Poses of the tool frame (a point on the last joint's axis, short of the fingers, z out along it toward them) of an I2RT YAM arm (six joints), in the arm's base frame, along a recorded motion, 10 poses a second.
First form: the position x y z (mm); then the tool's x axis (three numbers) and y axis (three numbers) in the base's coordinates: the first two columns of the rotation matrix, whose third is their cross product.
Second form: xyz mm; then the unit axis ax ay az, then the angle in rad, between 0 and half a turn. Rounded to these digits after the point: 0 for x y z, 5 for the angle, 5 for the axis.
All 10 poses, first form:
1: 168, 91, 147, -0.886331, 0.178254, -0.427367, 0.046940, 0.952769, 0.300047
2: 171, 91, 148, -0.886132, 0.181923, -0.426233, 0.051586, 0.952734, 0.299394
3: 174, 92, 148, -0.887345, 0.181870, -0.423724, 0.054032, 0.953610, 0.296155
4: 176, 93, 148, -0.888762, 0.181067, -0.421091, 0.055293, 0.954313, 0.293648
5: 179, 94, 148, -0.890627, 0.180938, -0.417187, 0.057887, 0.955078, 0.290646
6: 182, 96, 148, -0.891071, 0.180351, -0.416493, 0.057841, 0.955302, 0.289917
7: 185, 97, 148, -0.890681, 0.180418, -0.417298, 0.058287, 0.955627, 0.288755
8: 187, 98, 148, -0.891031, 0.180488, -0.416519, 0.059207, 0.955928, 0.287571
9: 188, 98, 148, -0.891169, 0.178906, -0.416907, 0.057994, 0.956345, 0.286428
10: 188, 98, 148, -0.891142, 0.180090, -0.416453, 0.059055, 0.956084, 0.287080
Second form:
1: 168, 91, 147, 0.06023, 0.98745, 0.14601, 2.67521
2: 171, 91, 148, 0.06244, 0.98744, 0.14513, 2.67591
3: 174, 92, 148, 0.06302, 0.98768, 0.14321, 2.67894
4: 176, 93, 148, 0.06309, 0.98788, 0.14182, 2.68217
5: 179, 94, 148, 0.06366, 0.98810, 0.14004, 2.68673
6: 182, 96, 148, 0.06348, 0.98816, 0.13968, 2.68764
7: 185, 97, 148, 0.06362, 0.98824, 0.13902, 2.68683
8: 187, 98, 148, 0.06386, 0.98833, 0.13832, 2.68776
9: 188, 98, 148, 0.06311, 0.98844, 0.13787, 2.68767
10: 188, 98, 148, 0.06371, 0.98837, 0.13809, 2.68793
